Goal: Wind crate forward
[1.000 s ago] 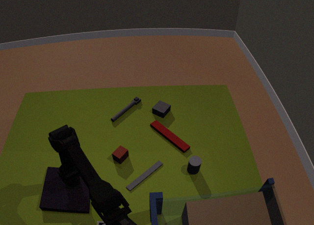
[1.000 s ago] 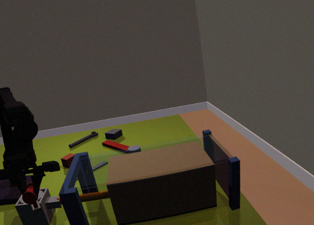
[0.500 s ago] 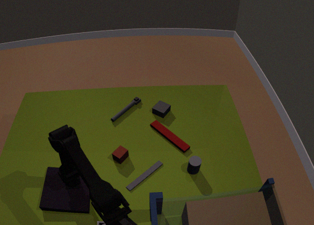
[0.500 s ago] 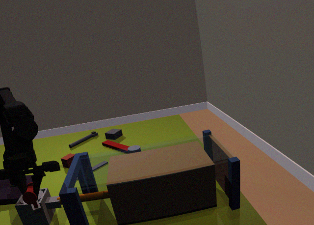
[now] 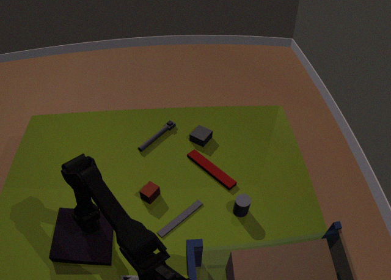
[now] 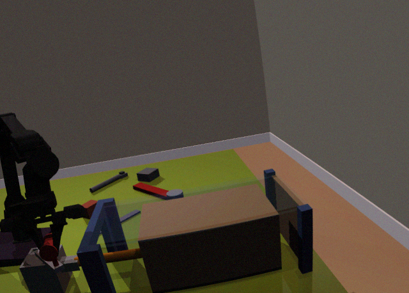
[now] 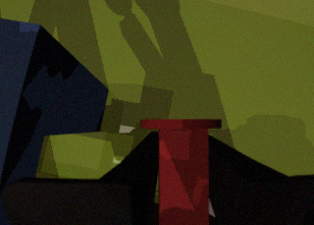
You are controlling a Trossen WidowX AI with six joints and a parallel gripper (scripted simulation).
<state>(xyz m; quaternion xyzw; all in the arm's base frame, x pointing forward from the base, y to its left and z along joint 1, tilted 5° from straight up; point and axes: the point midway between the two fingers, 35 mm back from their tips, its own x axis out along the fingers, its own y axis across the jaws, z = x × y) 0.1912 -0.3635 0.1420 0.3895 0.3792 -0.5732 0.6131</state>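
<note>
The winch handle is 50 mm to the left of my gripper tip, 30 mm below it and 20 mm behind it. The rest, counted from my gripper tip: red crank grip (20 mm to the left); then blue steel frame (100 mm ahead, 70 mm to the left, 30 mm below); then grey winch (100 mm below, 90 mm to the left, 70 mm behind).
</note>
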